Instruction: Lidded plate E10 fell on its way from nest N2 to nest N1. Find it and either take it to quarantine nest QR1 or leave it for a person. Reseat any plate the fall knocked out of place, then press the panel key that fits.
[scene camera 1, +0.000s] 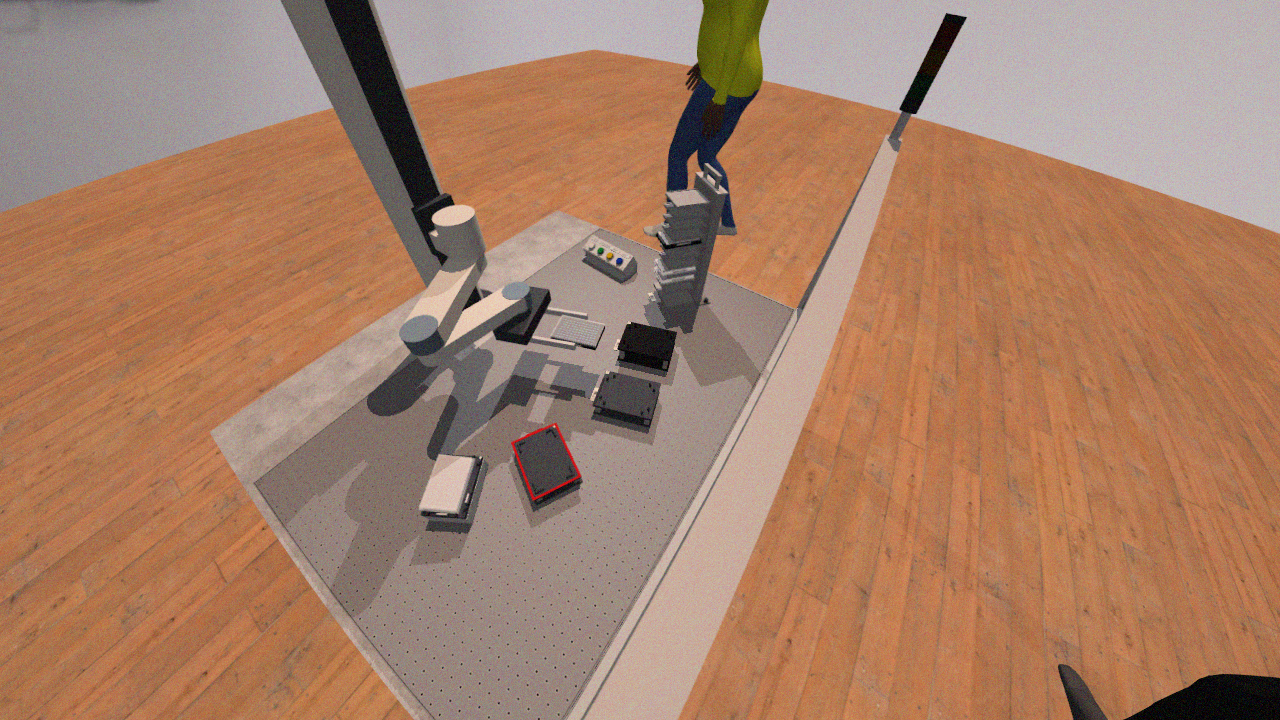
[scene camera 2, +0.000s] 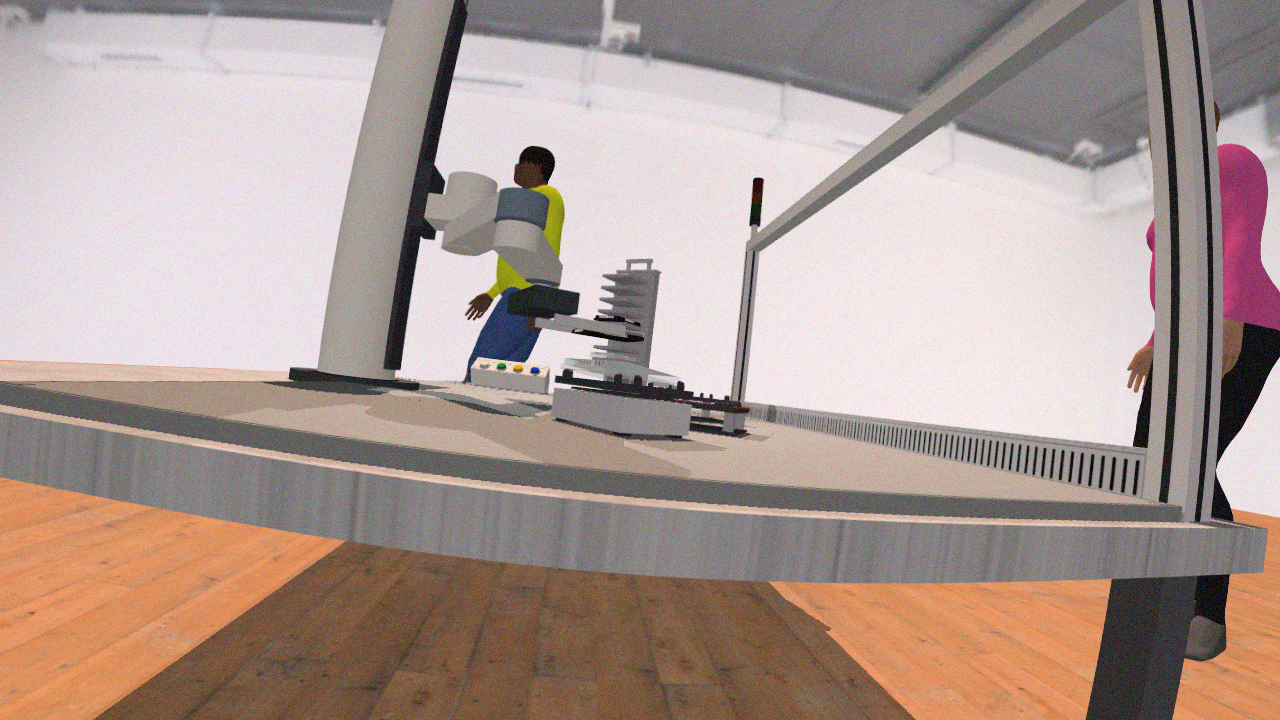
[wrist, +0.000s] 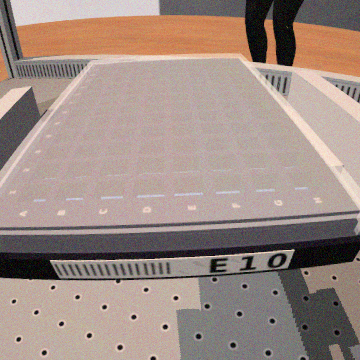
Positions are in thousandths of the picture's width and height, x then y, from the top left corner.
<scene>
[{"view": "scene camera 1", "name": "gripper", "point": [454, 460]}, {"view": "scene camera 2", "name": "gripper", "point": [478, 462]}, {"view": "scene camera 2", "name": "button box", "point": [397, 527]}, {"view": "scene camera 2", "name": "perforated grey surface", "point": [361, 581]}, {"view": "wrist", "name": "gripper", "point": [457, 268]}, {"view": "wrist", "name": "lidded well plate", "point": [457, 735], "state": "gripped by the gripper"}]
</scene>
